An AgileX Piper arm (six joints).
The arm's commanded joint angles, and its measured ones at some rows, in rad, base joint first. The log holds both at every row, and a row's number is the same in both.
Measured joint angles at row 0:
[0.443 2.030 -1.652 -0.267 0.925 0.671]
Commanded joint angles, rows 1 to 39:
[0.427 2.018 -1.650 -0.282 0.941 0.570]
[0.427 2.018 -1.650 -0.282 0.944 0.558]
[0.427 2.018 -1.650 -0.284 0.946 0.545]
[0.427 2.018 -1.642 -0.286 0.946 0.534]
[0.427 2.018 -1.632 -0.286 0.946 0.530]
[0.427 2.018 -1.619 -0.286 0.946 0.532]
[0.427 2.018 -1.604 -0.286 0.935 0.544]
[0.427 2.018 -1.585 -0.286 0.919 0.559]
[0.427 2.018 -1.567 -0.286 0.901 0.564]
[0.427 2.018 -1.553 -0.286 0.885 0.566]
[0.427 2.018 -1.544 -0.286 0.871 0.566]
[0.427 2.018 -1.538 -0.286 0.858 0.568]
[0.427 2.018 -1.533 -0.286 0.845 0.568]
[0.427 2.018 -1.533 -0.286 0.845 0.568]
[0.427 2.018 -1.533 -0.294 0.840 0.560]
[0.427 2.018 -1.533 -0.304 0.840 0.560]
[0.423 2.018 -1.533 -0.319 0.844 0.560]
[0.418 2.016 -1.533 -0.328 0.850 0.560]
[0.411 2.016 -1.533 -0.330 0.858 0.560]
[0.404 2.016 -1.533 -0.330 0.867 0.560]
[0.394 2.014 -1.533 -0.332 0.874 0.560]
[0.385 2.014 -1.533 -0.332 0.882 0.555]
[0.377 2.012 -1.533 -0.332 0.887 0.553]
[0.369 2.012 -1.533 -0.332 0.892 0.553]
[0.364 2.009 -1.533 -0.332 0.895 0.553]
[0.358 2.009 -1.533 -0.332 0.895 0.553]
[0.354 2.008 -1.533 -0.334 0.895 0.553]
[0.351 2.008 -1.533 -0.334 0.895 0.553]
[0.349 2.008 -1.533 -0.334 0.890 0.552]
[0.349 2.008 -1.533 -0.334 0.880 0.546]
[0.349 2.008 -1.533 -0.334 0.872 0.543]
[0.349 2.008 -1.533 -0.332 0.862 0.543]
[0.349 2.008 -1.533 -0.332 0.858 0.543]
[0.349 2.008 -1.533 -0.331 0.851 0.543]
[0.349 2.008 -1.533 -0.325 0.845 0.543]
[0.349 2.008 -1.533 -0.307 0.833 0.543]
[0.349 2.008 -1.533 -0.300 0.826 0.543]
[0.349 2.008 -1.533 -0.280 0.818 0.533]
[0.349 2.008 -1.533 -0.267 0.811 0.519]
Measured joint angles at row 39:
[0.355 2.021 -1.537 -0.301 0.838 0.553]
